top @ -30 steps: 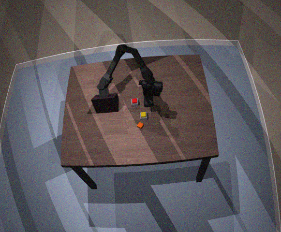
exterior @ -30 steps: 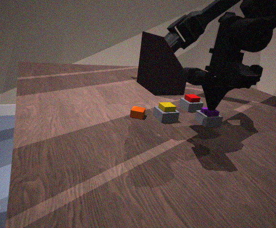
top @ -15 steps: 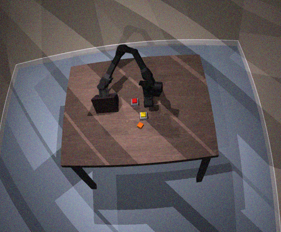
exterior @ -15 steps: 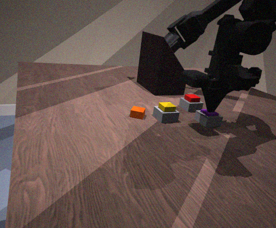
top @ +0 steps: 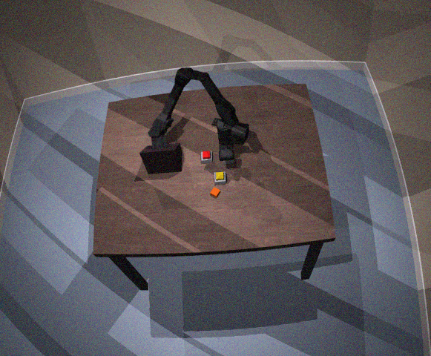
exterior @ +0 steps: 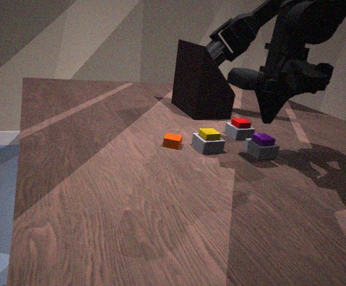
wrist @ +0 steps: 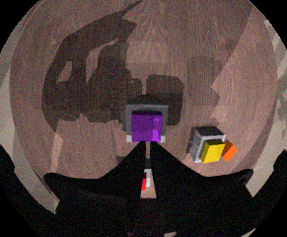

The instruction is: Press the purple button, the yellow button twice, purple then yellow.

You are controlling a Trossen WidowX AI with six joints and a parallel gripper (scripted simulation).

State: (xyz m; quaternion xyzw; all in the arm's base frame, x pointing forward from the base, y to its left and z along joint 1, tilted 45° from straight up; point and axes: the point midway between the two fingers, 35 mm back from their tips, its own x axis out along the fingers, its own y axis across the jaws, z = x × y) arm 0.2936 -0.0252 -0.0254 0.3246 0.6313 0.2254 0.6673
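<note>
The purple button lies 30 mm below my gripper tip. From my gripper tip the other things lie so: red button 90 mm behind, 30 mm below, 20 mm to the left; then orange block 160 mm to the right, 80 mm behind, 60 mm below; then yellow button 100 mm to the right, 50 mm behind, 30 mm below.
</note>
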